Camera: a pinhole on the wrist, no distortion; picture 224 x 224 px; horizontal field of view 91.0 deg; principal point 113.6 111.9 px. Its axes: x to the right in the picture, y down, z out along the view. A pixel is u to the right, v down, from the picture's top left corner.
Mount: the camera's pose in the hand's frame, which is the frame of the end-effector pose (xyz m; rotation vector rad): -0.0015 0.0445 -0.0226 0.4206 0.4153 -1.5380
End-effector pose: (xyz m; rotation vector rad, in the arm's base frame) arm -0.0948 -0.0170 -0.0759 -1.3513 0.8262 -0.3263
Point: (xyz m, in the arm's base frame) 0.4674 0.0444 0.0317
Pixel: 114 178
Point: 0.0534 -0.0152 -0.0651
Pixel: 123 183
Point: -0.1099 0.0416 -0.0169
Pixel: 168 31
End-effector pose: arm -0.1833 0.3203 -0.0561 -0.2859 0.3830 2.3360
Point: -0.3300 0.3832 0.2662
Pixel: 12 130
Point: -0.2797 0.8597 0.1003
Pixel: 133 197
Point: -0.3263 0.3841 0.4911
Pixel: 14 104
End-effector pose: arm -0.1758 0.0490 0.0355 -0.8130 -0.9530 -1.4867
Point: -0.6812 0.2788 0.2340
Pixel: 172 142
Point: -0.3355 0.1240 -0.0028
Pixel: 204 84
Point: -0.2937 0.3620 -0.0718
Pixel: 124 39
